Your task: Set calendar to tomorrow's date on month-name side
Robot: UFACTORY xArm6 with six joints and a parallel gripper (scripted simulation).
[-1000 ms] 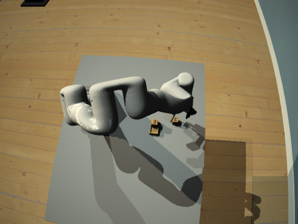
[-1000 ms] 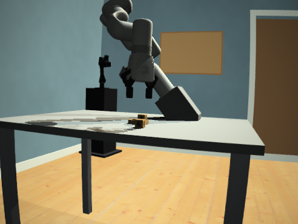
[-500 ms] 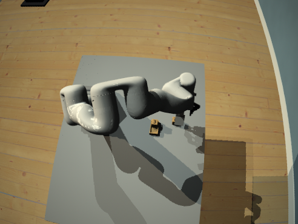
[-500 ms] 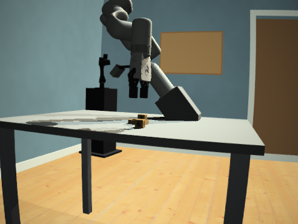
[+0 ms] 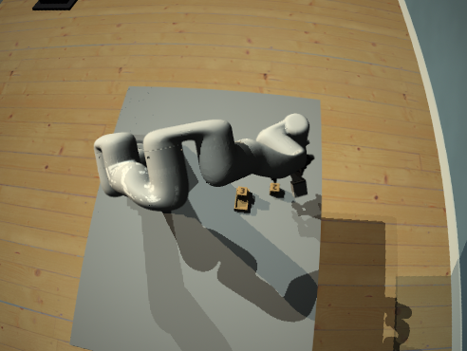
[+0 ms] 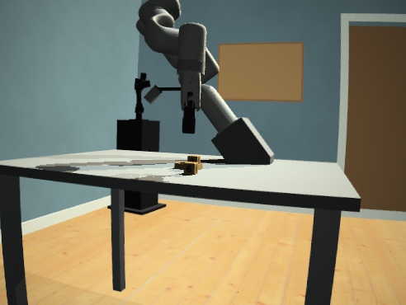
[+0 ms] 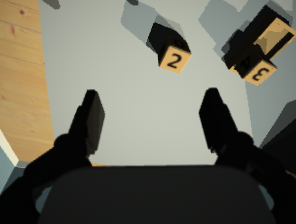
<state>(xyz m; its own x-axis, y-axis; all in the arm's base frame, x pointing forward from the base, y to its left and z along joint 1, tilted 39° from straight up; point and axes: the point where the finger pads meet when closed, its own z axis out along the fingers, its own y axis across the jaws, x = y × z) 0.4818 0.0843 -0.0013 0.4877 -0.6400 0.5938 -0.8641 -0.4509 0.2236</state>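
Now: hand 3 cm past the wooden number cube and 11 cm above it. Round my hand: wooden calendar tray (13 cm behind, 7 cm to the right, 11 cm below).
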